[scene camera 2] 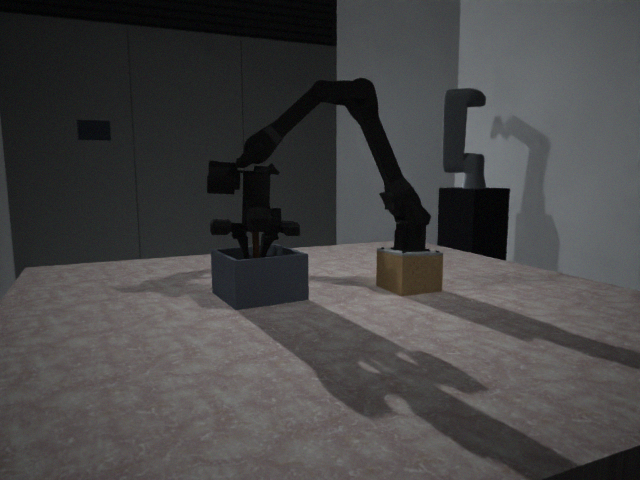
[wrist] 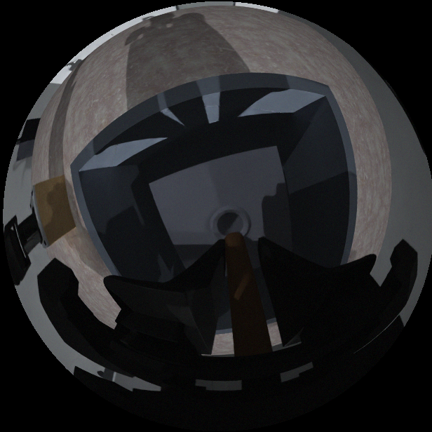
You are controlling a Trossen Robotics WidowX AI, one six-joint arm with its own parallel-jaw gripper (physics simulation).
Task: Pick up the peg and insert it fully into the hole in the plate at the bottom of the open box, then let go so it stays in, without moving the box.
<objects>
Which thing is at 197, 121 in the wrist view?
A blue-grey box.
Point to an orange-brown peg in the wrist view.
250, 334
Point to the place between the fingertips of the gripper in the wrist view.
241, 244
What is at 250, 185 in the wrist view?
A grey plate.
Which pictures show the blue-grey box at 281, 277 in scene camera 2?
Scene camera 2 and the wrist view: all of them.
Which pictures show the gripper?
Scene camera 2 and the wrist view: all of them.
</objects>
